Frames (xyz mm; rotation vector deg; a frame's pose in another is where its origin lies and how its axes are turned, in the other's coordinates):
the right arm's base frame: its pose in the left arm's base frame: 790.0 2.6 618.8 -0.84 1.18 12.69
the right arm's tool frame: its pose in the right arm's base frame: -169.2 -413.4 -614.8 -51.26 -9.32 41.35
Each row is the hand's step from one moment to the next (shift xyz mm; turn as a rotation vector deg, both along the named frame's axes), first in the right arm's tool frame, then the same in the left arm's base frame.
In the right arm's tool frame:
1: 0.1 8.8 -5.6 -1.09 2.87 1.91
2: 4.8 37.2 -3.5 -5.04 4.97 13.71
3: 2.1 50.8 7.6 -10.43 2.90 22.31
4: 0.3 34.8 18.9 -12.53 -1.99 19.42
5: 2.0 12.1 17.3 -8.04 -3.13 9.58
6: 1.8 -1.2 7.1 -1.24 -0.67 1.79
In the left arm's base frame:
1: -2.2 -0.6 -10.2 -3.39 1.01 -0.75
2: -17.5 12.1 -31.1 -13.35 5.07 5.85
3: -33.2 19.9 -33.8 -19.94 5.08 13.83
4: -30.8 20.4 -14.3 -16.72 0.47 16.08
5: -15.4 14.6 1.5 -8.07 -1.82 9.89
6: -2.0 5.0 5.1 -1.30 -0.16 1.86

